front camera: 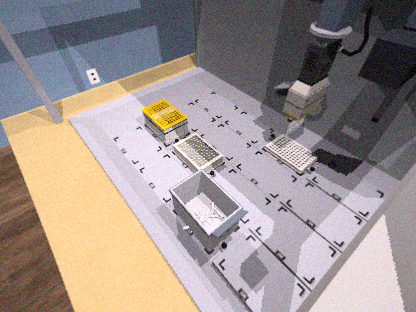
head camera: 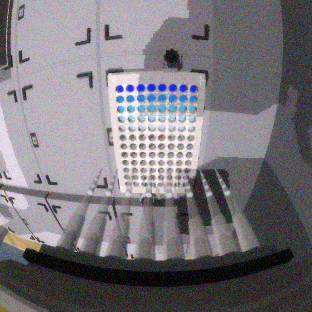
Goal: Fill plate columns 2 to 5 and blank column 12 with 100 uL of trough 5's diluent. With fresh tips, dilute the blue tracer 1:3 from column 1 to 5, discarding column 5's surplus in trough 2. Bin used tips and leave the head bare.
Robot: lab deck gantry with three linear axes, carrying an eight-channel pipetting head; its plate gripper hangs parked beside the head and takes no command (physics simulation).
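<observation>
The pipetting head (front camera: 306,97) (head camera: 160,272) hangs above the white plate (front camera: 291,152) (head camera: 157,78). Eight pale tips (head camera: 145,227) are on it, with no blue visible in them; their ends are above the plate's low-numbered-colour-free end, spread wider than the plate. In the head view five well rows across the plate run from deep blue through lighter blues to pale cyan; the others look grey. The trough block (front camera: 197,152) stands mid-deck, its liquids not readable. The yellow tip rack (front camera: 165,115) stands behind it. The grey bin (front camera: 230,204) holds loose used tips. The parked plate gripper cannot be made out clearly.
A beige ledge (front camera: 95,225) borders the deck on the left. A grey post (front camera: 35,75) rises at the back left. A dark round knob (head camera: 171,56) sits beyond the plate's blue end. Black corner brackets (head camera: 200,32) mark deck positions.
</observation>
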